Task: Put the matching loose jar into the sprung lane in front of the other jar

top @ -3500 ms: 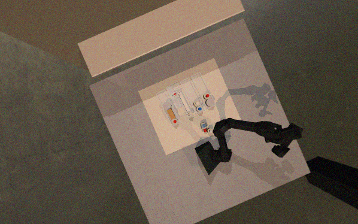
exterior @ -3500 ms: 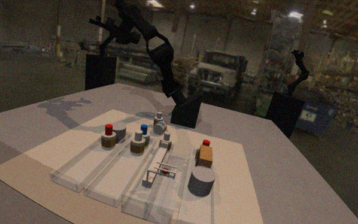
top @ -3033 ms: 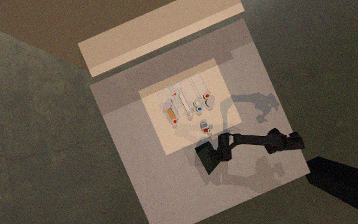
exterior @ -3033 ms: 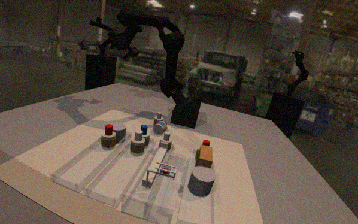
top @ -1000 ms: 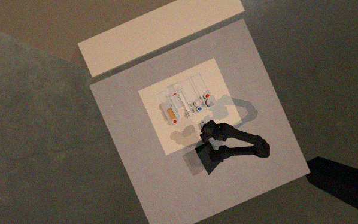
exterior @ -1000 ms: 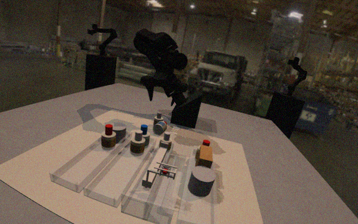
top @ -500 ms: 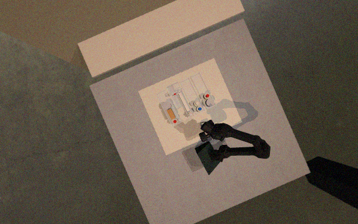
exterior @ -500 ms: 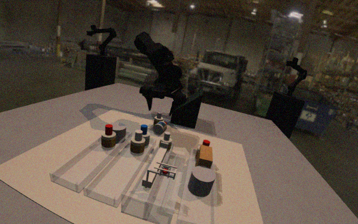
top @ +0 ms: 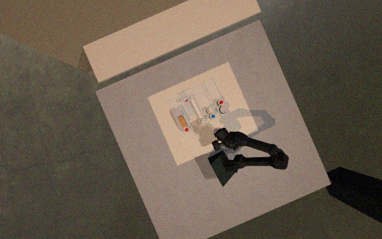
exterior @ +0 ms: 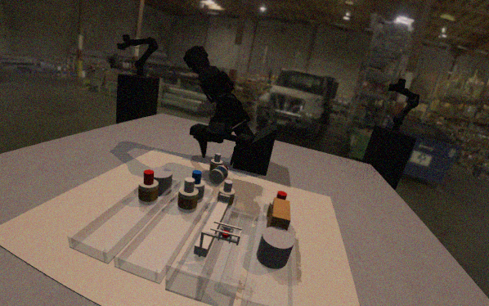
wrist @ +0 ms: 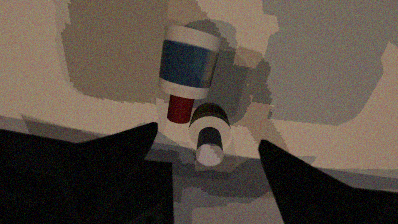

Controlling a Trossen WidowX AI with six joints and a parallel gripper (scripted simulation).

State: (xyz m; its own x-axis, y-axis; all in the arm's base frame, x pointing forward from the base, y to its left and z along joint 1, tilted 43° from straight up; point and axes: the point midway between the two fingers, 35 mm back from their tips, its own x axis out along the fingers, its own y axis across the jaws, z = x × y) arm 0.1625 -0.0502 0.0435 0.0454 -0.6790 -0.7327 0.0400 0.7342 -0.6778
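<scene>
The orange box is 240 mm ahead of my gripper tip and 210 mm to the left of it. Round my gripper tip: wire pusher plate 280 mm ahead, 110 mm to the left, 10 mm above.
</scene>
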